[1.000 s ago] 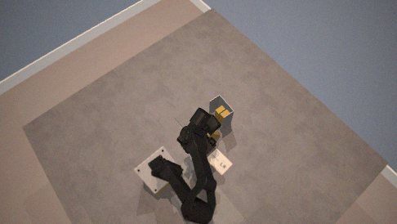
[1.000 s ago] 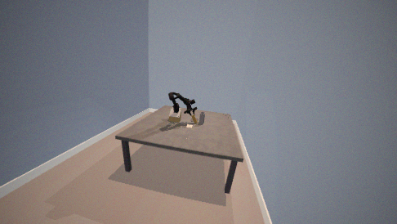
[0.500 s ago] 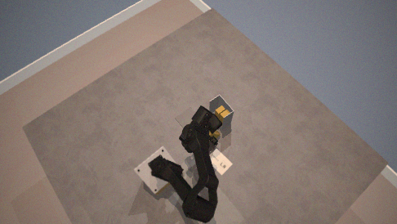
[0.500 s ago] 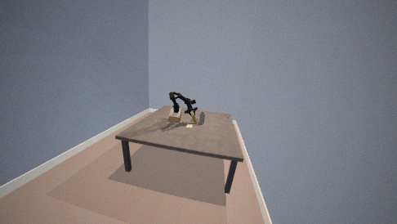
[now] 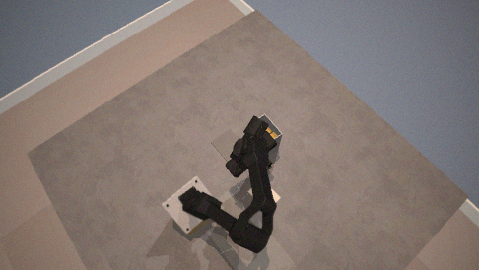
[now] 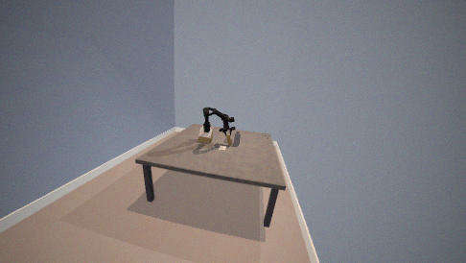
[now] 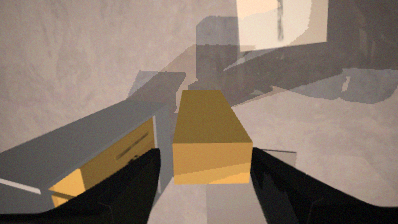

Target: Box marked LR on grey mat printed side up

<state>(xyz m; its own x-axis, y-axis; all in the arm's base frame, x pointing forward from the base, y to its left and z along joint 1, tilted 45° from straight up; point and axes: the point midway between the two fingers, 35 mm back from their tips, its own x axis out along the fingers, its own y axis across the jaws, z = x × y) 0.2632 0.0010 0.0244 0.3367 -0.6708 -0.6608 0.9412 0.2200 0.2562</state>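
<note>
Right now the grey mat is 20 mm behind my gripper tip, 130 mm to the left of it and 110 mm below it.
</note>
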